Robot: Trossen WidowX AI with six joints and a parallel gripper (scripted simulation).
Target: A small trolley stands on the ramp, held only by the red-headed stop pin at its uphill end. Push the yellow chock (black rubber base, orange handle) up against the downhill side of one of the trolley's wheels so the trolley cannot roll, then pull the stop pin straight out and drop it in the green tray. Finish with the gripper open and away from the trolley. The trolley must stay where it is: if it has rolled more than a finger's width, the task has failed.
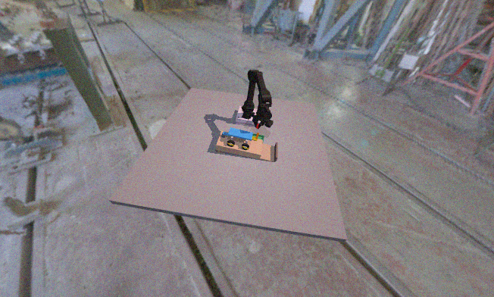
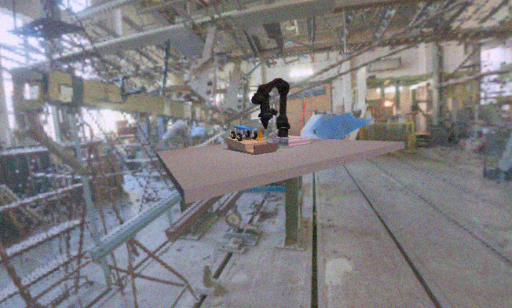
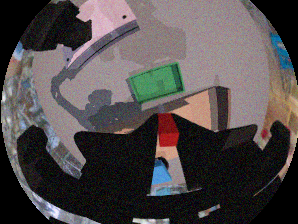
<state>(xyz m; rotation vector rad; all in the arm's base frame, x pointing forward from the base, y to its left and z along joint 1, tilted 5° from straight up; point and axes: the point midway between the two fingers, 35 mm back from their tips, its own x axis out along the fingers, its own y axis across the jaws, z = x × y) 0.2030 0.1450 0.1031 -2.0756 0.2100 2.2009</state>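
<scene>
Now: gripper tip right at the red-headed stop pin. Also, from my gripper tip: raised end stop 17 cm to the left, 10 cm below, 7 cm ahead; blue trolley 13 cm ahead, 9 cm to the right, 2 cm below; yellow chock 5 cm below, 5 cm ahead, 1 cm to the right.
</scene>
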